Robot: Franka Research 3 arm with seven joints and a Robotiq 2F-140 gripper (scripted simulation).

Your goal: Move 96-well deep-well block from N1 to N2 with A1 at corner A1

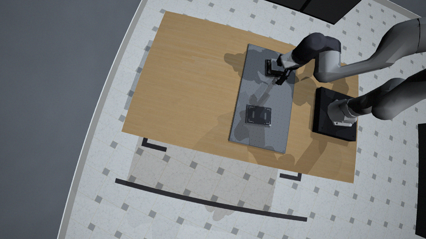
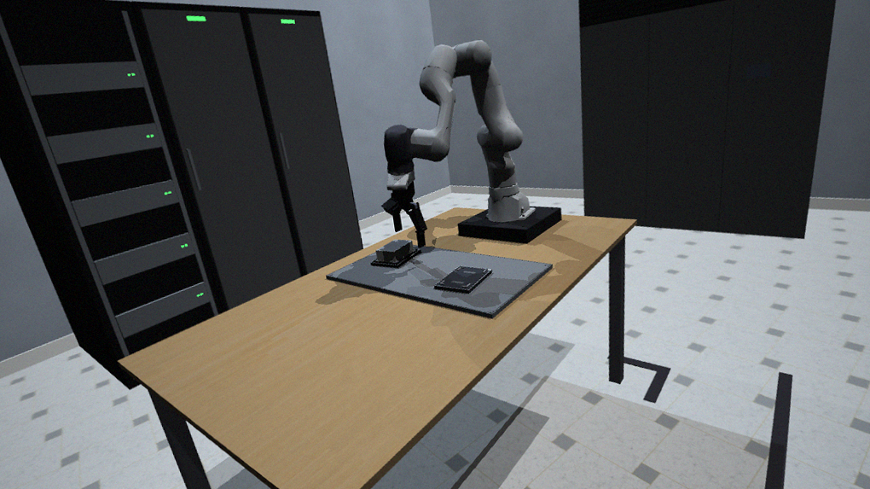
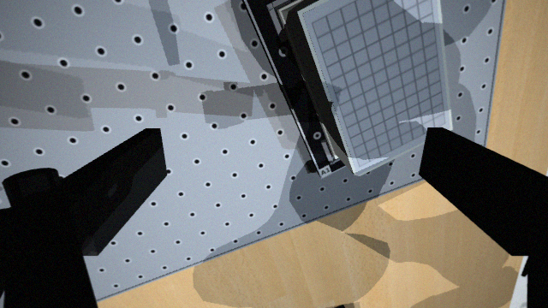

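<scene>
The translucent deep-well block lies 10 mm ahead of my hand, 80 mm to the right of it and 60 mm below it. From my hand the other things lie so: nest N2: 70 mm ahead, 280 mm to the left, 90 mm below; black nest N1: 10 mm ahead, 80 mm to the right, 90 mm below.
</scene>
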